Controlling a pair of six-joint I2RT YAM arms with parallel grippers.
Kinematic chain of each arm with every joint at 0, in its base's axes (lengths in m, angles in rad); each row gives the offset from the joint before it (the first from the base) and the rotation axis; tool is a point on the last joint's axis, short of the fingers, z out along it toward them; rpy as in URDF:
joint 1: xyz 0 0 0.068 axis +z
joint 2: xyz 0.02 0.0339 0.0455 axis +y
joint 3: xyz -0.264 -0.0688 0 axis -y
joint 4: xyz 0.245 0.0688 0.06 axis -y
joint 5: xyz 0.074 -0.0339 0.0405 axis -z
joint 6: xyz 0.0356 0 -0.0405 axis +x
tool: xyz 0 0 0 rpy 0 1.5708 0
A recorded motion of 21 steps. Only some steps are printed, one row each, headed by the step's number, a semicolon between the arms.
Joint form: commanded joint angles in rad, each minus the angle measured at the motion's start. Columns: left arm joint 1, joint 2, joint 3, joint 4, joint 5, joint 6; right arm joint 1, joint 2, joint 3, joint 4, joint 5, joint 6.
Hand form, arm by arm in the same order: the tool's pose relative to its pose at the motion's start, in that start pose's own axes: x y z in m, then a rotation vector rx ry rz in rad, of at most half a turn. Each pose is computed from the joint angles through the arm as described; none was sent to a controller.
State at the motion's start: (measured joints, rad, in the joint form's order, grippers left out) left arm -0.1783 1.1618 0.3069 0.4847 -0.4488 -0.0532; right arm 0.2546 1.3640 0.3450 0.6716 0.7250 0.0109
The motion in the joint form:
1: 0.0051 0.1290 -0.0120 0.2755 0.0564 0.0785; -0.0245 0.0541 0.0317 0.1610 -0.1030 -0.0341
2: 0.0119 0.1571 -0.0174 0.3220 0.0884 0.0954; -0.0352 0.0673 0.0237 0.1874 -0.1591 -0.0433
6: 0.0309 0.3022 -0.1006 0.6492 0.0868 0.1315; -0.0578 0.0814 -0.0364 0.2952 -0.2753 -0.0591
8: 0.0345 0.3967 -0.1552 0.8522 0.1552 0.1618; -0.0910 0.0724 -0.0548 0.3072 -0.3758 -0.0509
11: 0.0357 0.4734 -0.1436 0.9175 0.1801 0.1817; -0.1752 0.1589 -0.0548 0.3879 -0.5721 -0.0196
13: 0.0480 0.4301 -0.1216 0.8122 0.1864 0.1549; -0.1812 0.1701 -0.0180 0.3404 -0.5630 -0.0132
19: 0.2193 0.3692 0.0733 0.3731 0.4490 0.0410; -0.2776 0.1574 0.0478 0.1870 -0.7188 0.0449
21: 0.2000 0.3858 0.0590 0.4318 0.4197 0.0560; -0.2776 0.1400 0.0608 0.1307 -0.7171 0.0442
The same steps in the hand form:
1: -0.0025 -0.0070 0.0128 0.0531 -0.1214 0.0221; -0.0160 0.0047 0.0102 -0.0786 -0.1046 0.0577
2: -0.0005 -0.0076 0.0155 0.0776 -0.1338 0.0339; -0.0135 0.0048 0.0121 -0.1237 -0.1105 0.0510
6: 0.0185 -0.0031 0.0183 0.0535 -0.2240 0.0268; -0.0026 0.0002 0.0096 -0.2159 -0.1437 0.0520
8: 0.0306 -0.0027 0.0149 0.1125 -0.2803 0.0445; 0.0002 -0.0052 0.0105 -0.2844 -0.1472 0.0618
11: 0.0349 -0.0060 0.0212 0.1331 -0.2839 0.0673; 0.0096 -0.0114 0.0261 -0.4011 -0.1384 0.0960
13: 0.0316 -0.0047 0.0246 0.1327 -0.2436 0.0524; 0.0059 -0.0095 0.0331 -0.3875 -0.1152 0.0966
19: 0.0074 0.0180 0.0629 0.2429 -0.0512 -0.0460; 0.0003 -0.0231 0.0509 -0.4548 -0.0268 0.1510
21: 0.0091 0.0140 0.0614 0.2312 -0.0811 -0.0298; -0.0017 -0.0234 0.0509 -0.4536 -0.0015 0.1443

